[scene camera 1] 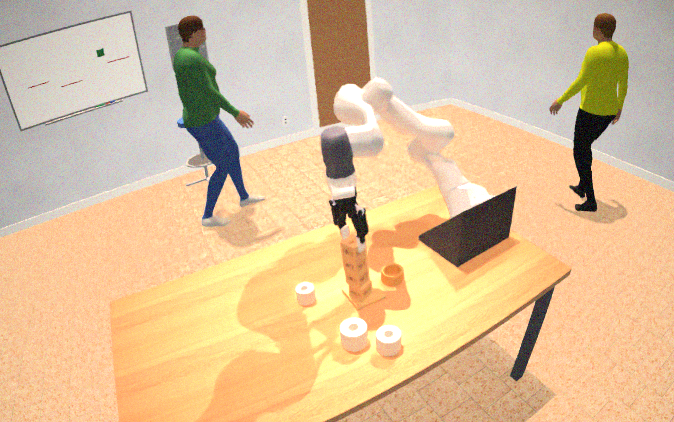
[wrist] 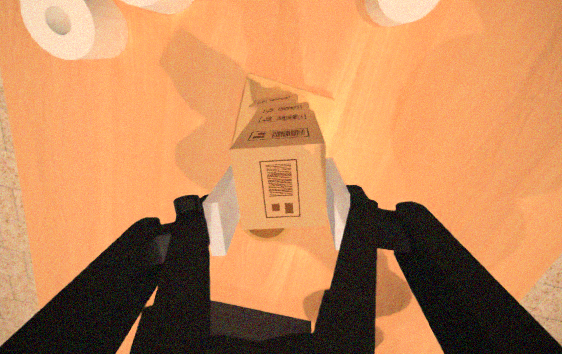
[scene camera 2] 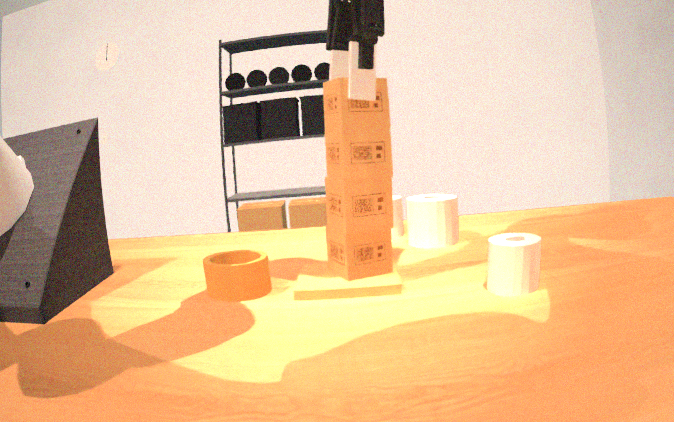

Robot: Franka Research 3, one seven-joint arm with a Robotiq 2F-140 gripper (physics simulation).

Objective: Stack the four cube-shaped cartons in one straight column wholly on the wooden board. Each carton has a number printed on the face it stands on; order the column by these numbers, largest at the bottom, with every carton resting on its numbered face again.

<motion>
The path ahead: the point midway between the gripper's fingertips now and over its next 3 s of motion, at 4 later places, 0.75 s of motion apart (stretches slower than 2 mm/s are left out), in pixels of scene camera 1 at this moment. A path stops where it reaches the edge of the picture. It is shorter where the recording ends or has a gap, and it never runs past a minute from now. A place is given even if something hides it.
My gripper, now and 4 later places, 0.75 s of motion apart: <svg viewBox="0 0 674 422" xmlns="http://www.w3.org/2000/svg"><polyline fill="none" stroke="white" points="354,246 351,238 350,231 326,224 327,222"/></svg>
</motion>
